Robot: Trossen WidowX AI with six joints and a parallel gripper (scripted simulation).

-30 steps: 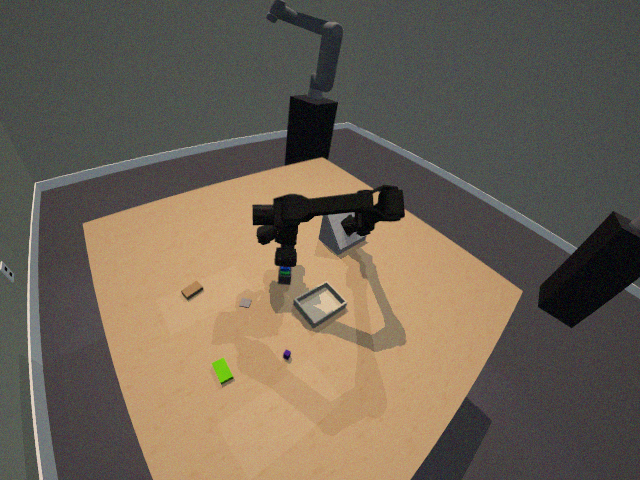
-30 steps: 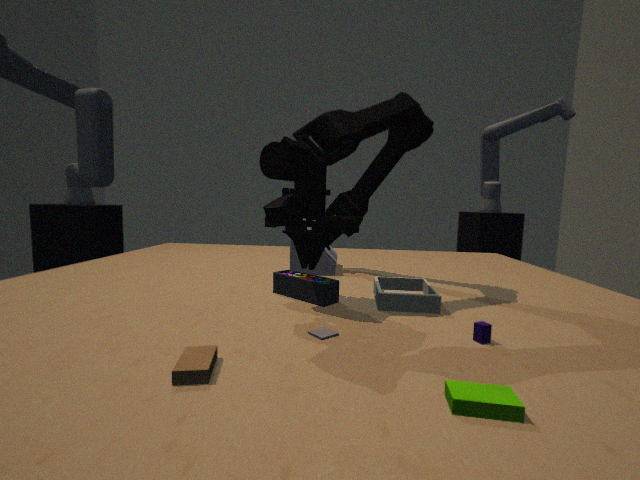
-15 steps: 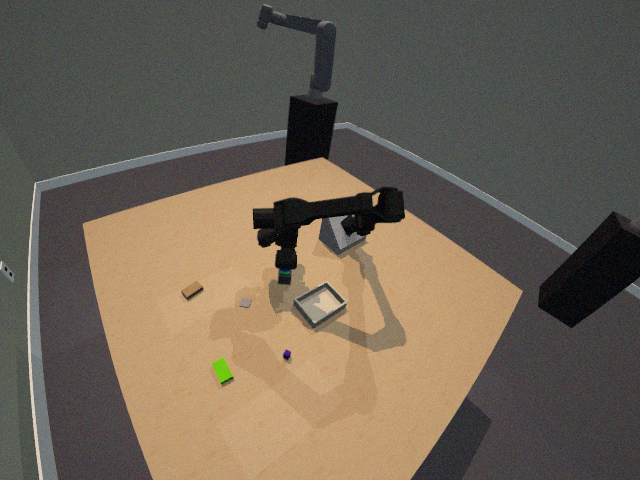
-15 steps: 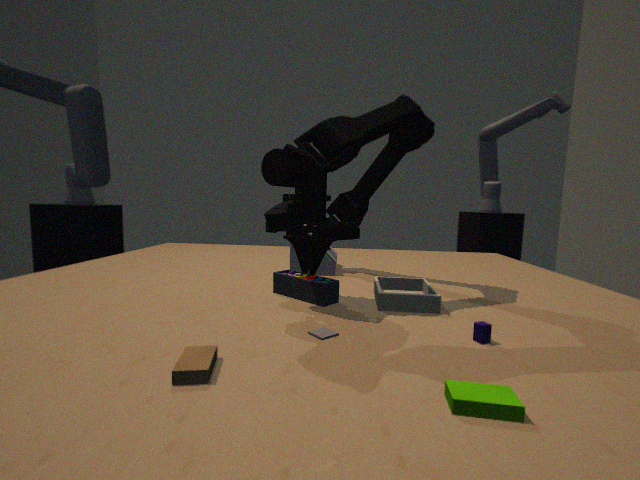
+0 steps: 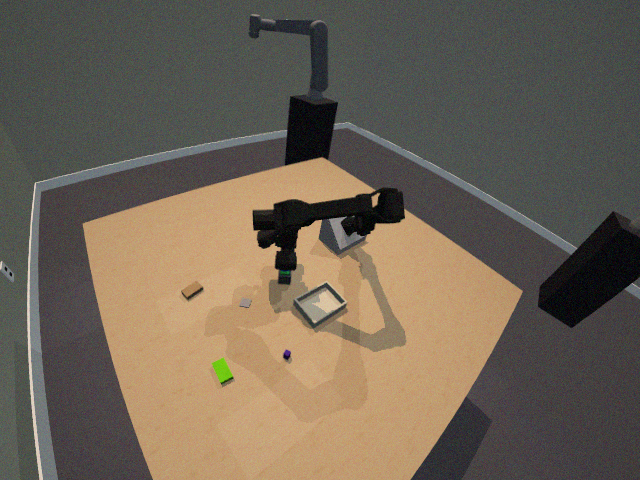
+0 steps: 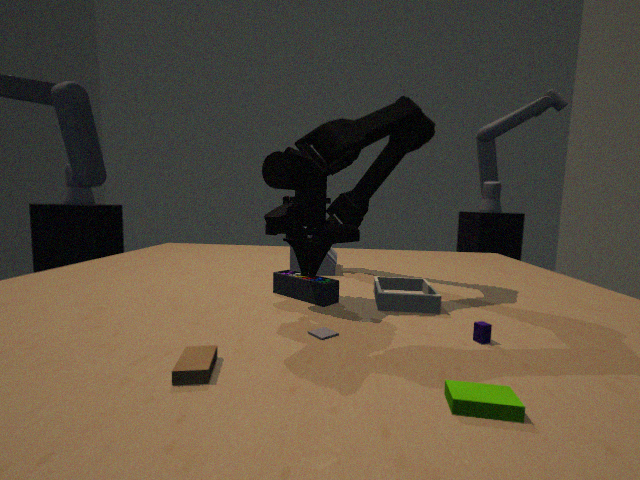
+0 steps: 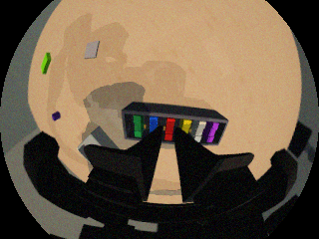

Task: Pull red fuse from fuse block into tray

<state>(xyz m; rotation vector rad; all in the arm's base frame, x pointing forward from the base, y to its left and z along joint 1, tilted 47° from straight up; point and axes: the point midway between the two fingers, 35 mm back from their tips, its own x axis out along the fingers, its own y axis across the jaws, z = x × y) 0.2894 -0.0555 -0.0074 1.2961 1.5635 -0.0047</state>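
Now: gripper tip 20 mm above the red fuse. The rest, counted from my gripper tip: grey tray (20 mm ahead, 180 mm to the left, 40 mm below); purple cube (200 mm ahead, 220 mm to the left, 30 mm below); grey tile (180 mm ahead, 10 mm to the left, 40 mm below).
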